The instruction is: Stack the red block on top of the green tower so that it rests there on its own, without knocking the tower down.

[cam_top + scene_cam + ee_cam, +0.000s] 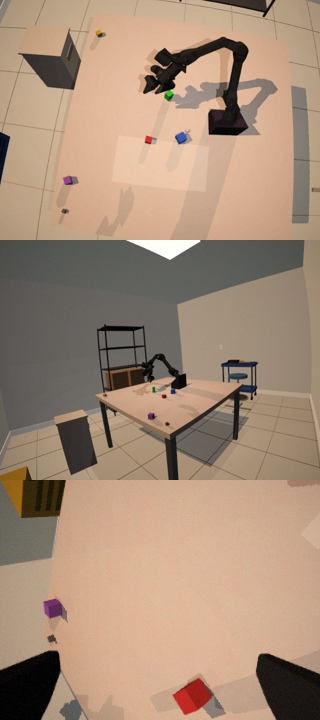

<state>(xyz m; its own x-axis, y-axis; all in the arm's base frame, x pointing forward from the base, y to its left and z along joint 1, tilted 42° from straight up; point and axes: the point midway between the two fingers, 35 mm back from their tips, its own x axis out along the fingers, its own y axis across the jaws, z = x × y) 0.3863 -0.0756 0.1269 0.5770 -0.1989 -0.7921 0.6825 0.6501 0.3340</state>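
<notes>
My gripper tip is now 20 cm to the right of the red block, 15 cm above it and 1 cm short of it. From my gripper tip the other things lie so: yellow block 47 cm to the right, 29 cm ahead, 15 cm below; then blue block 19 cm to the left, 16 cm behind, 15 cm below; then small white cube 20 cm behind, 16 cm below, 15 cm to the left.
</notes>
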